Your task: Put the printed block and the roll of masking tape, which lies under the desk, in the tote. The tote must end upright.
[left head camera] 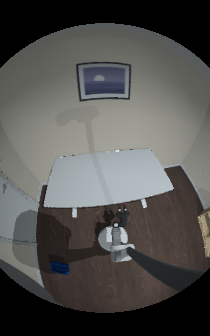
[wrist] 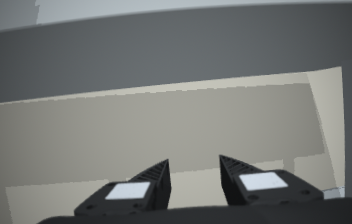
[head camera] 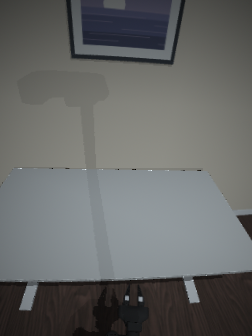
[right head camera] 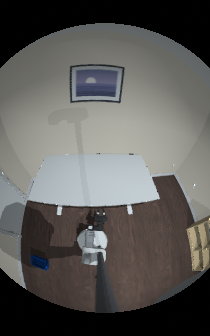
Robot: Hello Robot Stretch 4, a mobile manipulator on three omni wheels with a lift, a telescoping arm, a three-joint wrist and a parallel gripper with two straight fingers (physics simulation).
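Places are measured from the robot's base along level axes (x right, y ahead, z up), in metres.
Where they show: gripper, fingertip midpoint: (left head camera: pixel 121 204) (wrist: pixel 194 172) (head camera: pixel 133 284) (right head camera: pixel 100 207).
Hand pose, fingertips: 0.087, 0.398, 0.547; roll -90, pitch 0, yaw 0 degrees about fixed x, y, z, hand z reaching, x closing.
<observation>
After its pixels a point has its place, as x, y, z.
My gripper (head camera: pixel 133 287) @(0.087, 0.398, 0.547) (left head camera: pixel 122 207) @(0.087, 0.398, 0.547) (right head camera: pixel 101 211) @(0.087, 0.398, 0.547) (wrist: pixel 194 172) @(0.087, 0.398, 0.547) is open and empty, close in front of the desk's near edge. The desk (head camera: pixel 150 225) @(0.162, 0.655, 0.692) (left head camera: pixel 130 175) @(0.207, 0.682, 0.692) (right head camera: pixel 110 180) @(0.173, 0.674, 0.691) has a pale top, which hides most of the floor beneath it in the head views. In the wrist view, the desk (wrist: pixel 175 47) @(0.077, 0.490, 0.667) crosses above the fingertips as a wide grey band, with the wall behind. The blue tote (left head camera: pixel 60 268) @(-0.840, -0.709, -0.026) (right head camera: pixel 39 262) @(-0.861, -0.702, -0.025) stands upright on the floor at the lower left. The masking tape and the printed block do not show in the current views.
The desk's feet (head camera: pixel 29 296) (head camera: pixel 192 291) stick out at the front, left and right of the gripper. A wooden shelf unit (left head camera: pixel 201 225) @(1.989, -0.349, 0.031) (right head camera: pixel 194 252) @(2.106, -0.774, 0.051) stands at the right. A framed picture (head camera: pixel 125 30) @(-0.062, 1.149, 1.555) (left head camera: pixel 103 81) @(-0.074, 1.147, 1.620) (right head camera: pixel 97 84) @(-0.045, 1.151, 1.614) hangs on the wall behind the desk.
</observation>
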